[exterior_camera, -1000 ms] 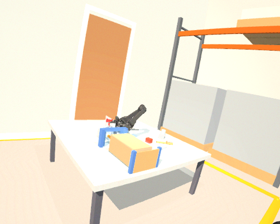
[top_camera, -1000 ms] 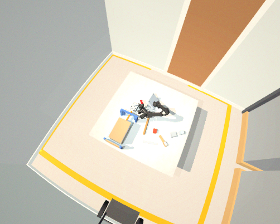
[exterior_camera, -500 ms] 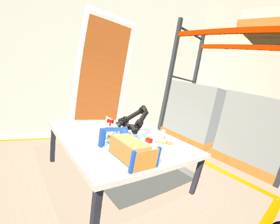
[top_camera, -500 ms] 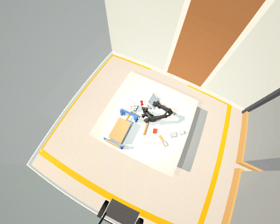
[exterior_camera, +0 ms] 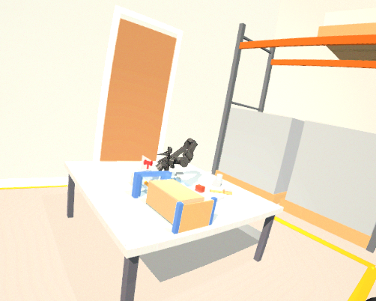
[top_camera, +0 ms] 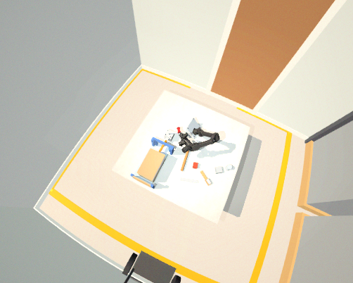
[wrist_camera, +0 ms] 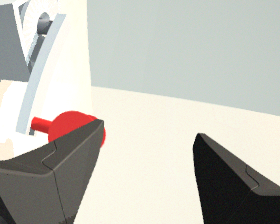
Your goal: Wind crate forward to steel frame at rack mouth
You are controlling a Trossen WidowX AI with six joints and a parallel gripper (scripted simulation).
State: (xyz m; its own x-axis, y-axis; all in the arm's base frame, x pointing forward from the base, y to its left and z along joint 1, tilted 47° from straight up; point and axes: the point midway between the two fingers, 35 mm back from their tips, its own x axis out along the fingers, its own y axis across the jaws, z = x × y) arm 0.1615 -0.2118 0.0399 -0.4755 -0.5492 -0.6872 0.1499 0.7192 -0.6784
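Right now the red grip is 7 cm below my gripper tip, 6 cm behind it and 2 cm to the right of it. Also, from my gripper tip: winch 18 cm below, 12 cm to the right, 3 cm behind; winch handle 10 cm below, 6 cm to the right, 4 cm behind; cubby 39 cm ahead, 15 cm to the right, 13 cm below.
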